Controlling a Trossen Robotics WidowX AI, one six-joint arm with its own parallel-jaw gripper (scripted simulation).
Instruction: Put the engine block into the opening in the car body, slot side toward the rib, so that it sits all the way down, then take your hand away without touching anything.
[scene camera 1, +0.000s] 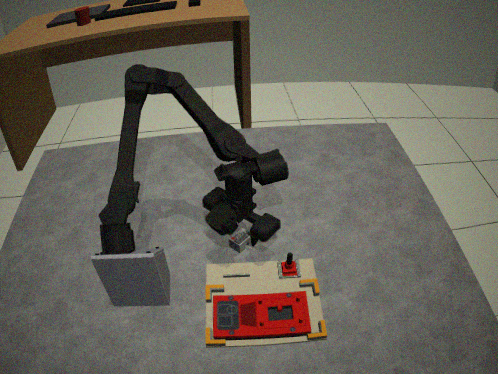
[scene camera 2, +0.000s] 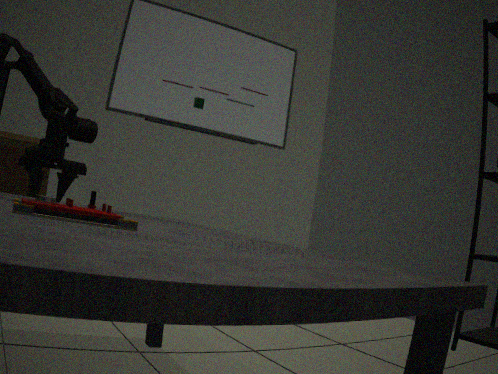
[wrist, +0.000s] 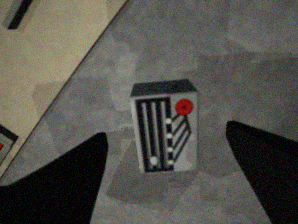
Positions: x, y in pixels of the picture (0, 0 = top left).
My gripper shows in scene camera 1 (241, 238), in scene camera 2 and in the wrist view. A car body shows in scene camera 1 and in scene camera 2; in the wrist view it is out of frame. The same spot on my gripper: (wrist: 72, 181) is (scene camera 2: 58, 184). The same spot on the car body: (scene camera 1: 240, 317) is (scene camera 2: 51, 203).
